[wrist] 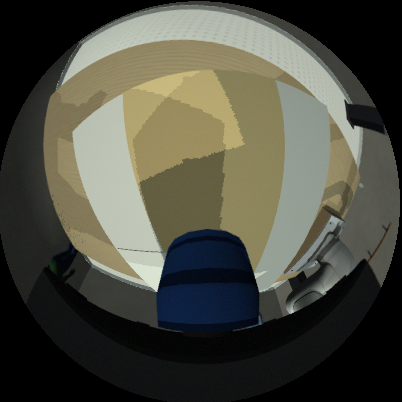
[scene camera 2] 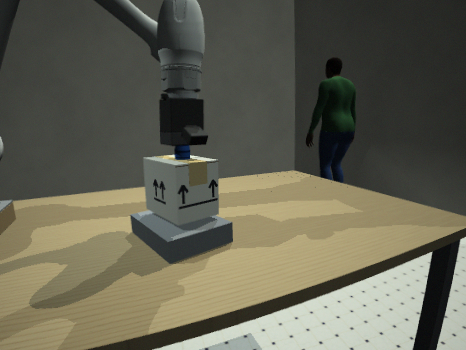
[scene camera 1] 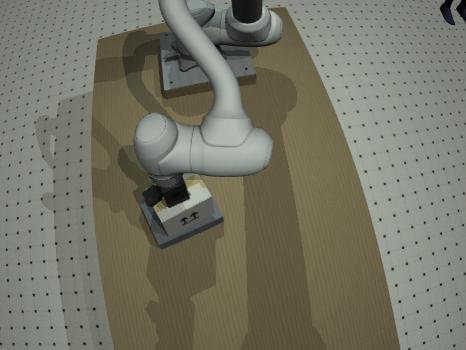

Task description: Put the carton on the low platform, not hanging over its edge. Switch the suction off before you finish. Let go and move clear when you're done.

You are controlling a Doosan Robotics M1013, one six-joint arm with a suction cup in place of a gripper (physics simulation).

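Places are measured from the arm's base along level axes (x back, y right, z up), in metres.
Pixels of known places: hand, tool point: (wrist: 205, 239); arm's base, link origin: (wrist: 324, 244).
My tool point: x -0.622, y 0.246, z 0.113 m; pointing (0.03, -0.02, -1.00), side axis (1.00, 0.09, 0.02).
Note:
Ahead of a thing's pixels: the offset from my tool point to its top centre. Level surfaces: height alone.
The white carton {dx +0.007, dy -0.007, dz +0.014 m} (scene camera 1: 186, 216) (scene camera 2: 198, 194) (wrist: 255, 175), with tan tape and black arrows, is upright over the low grey platform {dx +0.021, dy +0.002, dz -0.130 m} (scene camera 1: 192, 234) (scene camera 2: 201, 244). Its underside is on the platform's top or very slightly above it; I cannot tell whether they touch. Platform shows around the carton's visible lower edges, and no overhang shows there; its far side is hidden. My blue suction cup (scene camera 2: 182, 152) (wrist: 207, 280) is pressed on the carton's top and holds it. The cup is hidden under the black tool body in the first scene view.
The robot's base plate (scene camera 1: 210, 82) stands at the far end of the wooden table {dz -0.178 m} (scene camera 1: 280, 280) (scene camera 2: 300, 250). A person in a green top (scene camera 2: 338, 105) stands beyond the table in the second scene view. My arm (scene camera 1: 225, 150) hangs over the platform's far side.

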